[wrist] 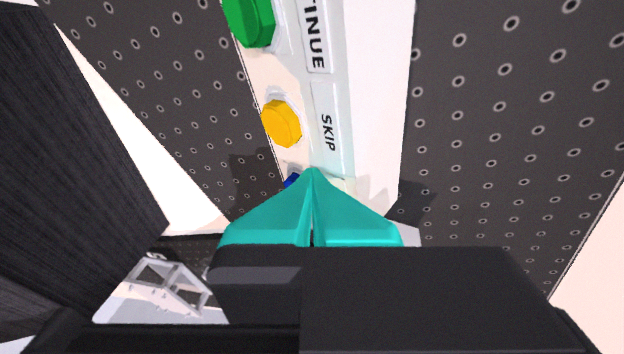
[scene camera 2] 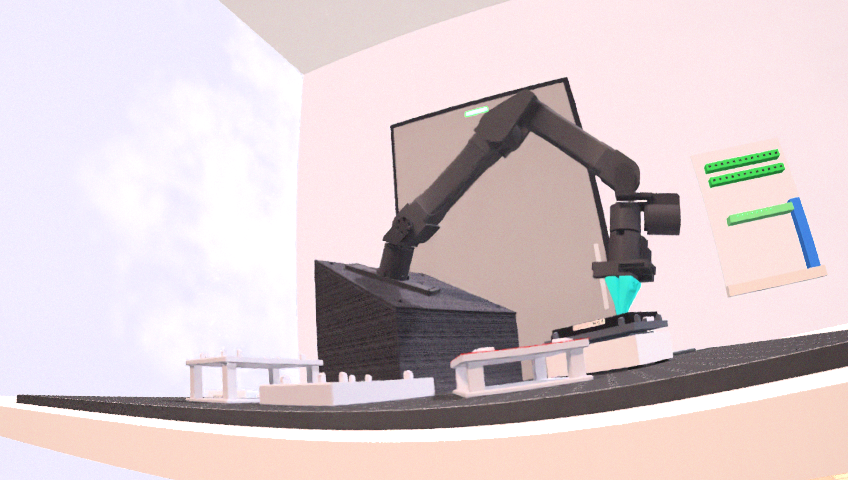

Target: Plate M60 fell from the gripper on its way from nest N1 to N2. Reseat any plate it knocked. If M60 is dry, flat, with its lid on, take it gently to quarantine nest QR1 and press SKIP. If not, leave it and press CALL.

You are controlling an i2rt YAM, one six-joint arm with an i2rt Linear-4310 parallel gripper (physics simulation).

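Places are measured from the arm's base along level axes (x ahead, y left, z up), in metres.
Where they show: gripper, fingertip midpoint: [wrist: 311, 176]; arm's base, origin of the base link: [scene camera 2: 391, 280].
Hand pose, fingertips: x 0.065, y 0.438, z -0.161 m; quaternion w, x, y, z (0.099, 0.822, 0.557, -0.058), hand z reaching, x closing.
Each offset is from my fingertips to the top centre of the thing. "*": to the spot under its first point.
My gripper [scene camera 2: 622, 312] [wrist: 311, 176] is shut with its teal fingertips together and holds nothing. In the wrist view the tips overlap a white button panel @(dz +0.011, dx -0.053, dy +0.021 m) [wrist: 375, 100], just beyond the yellow button @(dz +0.002, dx -0.033, dy -0.006 m) [wrist: 282, 123] beside the SKIP label @(* dz +0.005, dx -0.028, dy +0.021 m) [wrist: 327, 132]. A green button @(dz +0.002, dx -0.082, dy +0.005 m) [wrist: 251, 22] sits further up by a label ending in "TINUE". A blue button @(dz +0.002, dx +0.016, dy -0.016 m) [wrist: 291, 180] is partly hidden by the fingers. In the scene view the tips show just above a dark, flat tray-like piece @(* dz -0.025, dx +0.220, dy +0.005 m) [scene camera 2: 639, 327] with a pale label. I cannot identify plate M60 or the CALL button.
A white stand with pegs @(* dz -0.020, dx +0.343, dy -0.455 m) [scene camera 2: 252, 361], a low white block with pegs @(* dz -0.060, dx +0.413, dy -0.332 m) [scene camera 2: 297, 393] and a red-topped white stand [scene camera 2: 520, 355] stand along the dark table [scene camera 2: 368, 419]. The arm's black base block [scene camera 2: 357, 321] is behind them. A grey frame @(dz -0.005, dx +0.287, dy -0.503 m) [wrist: 170, 286] shows at lower left in the wrist view.
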